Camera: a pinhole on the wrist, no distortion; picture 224 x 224 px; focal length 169.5 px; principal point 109.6 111.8 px. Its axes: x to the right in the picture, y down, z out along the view. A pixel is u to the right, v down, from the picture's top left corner.
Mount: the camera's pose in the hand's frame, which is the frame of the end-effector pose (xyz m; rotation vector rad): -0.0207 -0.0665 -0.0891 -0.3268 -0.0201 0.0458
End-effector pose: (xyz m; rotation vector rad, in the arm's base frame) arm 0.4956 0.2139 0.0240 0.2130 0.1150 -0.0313
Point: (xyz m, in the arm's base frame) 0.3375 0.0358 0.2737
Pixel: 24 24
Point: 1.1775 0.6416 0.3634
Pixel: outside the picture
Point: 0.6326 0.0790 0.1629
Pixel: 212 27
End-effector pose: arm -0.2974 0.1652 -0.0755 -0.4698 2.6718 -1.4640
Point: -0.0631 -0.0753 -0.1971
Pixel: 47 53
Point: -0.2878 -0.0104 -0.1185
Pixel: 153 61
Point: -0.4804 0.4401 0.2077
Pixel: behind the camera
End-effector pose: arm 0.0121 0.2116 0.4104 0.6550 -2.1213 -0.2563
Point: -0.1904 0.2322 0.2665
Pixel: 117 104
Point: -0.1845 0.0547 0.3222
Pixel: 195 30
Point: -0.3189 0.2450 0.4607
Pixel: 205 161
